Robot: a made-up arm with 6 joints. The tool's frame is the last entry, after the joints. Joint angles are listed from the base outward. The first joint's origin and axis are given. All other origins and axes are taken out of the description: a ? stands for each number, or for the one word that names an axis. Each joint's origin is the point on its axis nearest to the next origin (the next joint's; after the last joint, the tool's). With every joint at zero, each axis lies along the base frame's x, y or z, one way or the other. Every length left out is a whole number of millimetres.
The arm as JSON. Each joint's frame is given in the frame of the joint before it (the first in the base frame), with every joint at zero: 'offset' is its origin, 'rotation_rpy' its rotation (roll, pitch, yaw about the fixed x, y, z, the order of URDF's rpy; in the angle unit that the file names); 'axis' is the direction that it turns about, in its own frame. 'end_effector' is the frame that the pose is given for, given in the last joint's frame.
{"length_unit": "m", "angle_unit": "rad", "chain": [
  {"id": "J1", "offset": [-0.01, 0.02, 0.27], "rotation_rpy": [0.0, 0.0, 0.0], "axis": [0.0, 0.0, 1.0]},
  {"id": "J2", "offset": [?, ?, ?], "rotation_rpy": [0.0, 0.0, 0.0], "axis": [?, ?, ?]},
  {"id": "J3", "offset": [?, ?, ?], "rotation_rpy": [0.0, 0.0, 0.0], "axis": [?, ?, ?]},
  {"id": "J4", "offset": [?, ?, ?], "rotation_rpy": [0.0, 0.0, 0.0], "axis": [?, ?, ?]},
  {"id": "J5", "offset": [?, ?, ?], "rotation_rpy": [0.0, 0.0, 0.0], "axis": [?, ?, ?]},
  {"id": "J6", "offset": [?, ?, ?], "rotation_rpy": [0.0, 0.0, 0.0], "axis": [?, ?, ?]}
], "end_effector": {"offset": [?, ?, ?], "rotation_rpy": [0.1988, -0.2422, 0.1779]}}
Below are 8 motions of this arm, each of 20 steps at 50 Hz.
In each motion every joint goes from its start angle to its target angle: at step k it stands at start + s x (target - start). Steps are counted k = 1, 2, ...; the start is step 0. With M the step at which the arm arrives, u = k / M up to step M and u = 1 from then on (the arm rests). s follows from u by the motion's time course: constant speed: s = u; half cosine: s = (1 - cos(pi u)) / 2; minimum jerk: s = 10 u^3 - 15 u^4 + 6 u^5.
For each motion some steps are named. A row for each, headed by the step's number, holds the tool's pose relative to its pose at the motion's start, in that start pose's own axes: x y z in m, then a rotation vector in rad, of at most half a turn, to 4 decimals.
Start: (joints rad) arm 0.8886 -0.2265 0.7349 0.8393 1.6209 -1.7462
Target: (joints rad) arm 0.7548 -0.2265 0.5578 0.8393 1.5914 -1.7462
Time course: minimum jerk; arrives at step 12
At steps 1, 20:
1: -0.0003 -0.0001 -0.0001 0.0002 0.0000 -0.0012
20: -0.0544 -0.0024 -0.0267 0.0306 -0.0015 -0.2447

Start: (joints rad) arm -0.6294 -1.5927 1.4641 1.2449 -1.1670 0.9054
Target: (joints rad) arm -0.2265 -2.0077 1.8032 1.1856 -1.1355 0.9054
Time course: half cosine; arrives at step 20
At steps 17, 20:
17: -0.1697 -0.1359 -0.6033 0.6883 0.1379 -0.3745
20: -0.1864 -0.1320 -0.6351 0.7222 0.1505 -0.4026

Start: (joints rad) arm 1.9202 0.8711 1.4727 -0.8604 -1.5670 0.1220
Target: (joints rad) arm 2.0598 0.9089 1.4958 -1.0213 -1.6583 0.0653
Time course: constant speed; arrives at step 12
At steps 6, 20:
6: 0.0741 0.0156 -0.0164 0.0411 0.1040 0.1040
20: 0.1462 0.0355 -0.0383 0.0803 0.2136 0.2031

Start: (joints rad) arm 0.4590 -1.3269 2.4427 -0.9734 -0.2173 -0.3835
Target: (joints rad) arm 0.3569 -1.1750 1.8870 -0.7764 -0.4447 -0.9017
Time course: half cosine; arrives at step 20
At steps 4, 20:
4: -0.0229 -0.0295 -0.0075 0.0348 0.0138 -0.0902
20: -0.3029 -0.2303 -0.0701 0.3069 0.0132 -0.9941

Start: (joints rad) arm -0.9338 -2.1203 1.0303 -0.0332 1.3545 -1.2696
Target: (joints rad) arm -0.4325 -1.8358 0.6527 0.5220 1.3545 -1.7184
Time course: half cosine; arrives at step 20
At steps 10, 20:
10: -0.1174 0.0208 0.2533 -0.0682 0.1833 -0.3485
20: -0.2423 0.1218 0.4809 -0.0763 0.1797 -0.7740

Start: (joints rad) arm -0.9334 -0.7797 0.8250 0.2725 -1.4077 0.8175
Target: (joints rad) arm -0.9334 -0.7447 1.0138 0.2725 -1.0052 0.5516
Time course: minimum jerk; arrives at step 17
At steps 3, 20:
3: -0.0018 -0.0007 0.0009 0.0055 -0.0208 -0.0148
20: -0.0441 -0.0128 0.0183 0.1265 -0.5353 -0.3034

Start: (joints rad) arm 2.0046 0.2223 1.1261 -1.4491 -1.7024 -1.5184
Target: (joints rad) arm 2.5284 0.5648 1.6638 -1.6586 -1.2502 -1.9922
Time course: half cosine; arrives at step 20
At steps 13, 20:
13: 0.2406 0.0280 -0.0555 0.2900 0.4269 -0.0995
20: 0.3282 0.0056 -0.0946 0.4303 0.5878 -0.1971

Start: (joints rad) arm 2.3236 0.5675 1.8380 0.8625 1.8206 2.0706
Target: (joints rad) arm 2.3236 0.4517 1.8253 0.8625 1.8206 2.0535
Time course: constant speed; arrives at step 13
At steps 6, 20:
6: 0.0270 0.0131 -0.0393 -0.0323 0.0065 -0.0262
20: 0.0585 0.0252 -0.0861 -0.0700 0.0138 -0.0569

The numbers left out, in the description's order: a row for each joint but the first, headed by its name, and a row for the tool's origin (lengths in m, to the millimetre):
J2: xyz 0.01 -0.01 0.0, axis 0.0 1.0 0.0
J3: xyz -0.03 0.0 0.62, axis 0.0 -1.0 0.0
J4: xyz 0.38 0.0 -0.02, axis -1.0 0.0 0.0
J5: xyz 0.0 -0.15 -0.02, axis 0.0 -1.0 0.0
J6: xyz 0.02 0.0 0.0, axis -1.0 0.0 0.0
tool: xyz 0.0 -0.02 -0.01

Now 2 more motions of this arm.
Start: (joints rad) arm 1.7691 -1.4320 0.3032 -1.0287 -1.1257 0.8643
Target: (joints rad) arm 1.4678 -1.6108 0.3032 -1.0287 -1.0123 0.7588
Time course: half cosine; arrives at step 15
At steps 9, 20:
9: 0.0597 0.1217 -0.0005 -0.1554 0.0178 -0.1199
20: 0.0977 0.1843 -0.0137 -0.2412 0.0263 -0.1687

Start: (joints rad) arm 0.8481 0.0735 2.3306 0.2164 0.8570 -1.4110
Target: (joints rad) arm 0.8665 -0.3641 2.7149 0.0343 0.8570 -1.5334
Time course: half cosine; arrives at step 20
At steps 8, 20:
8: 0.1800 0.0467 0.0015 0.0825 -0.0788 0.2720
20: 0.4677 0.2262 0.0144 0.2753 -0.1612 0.7933

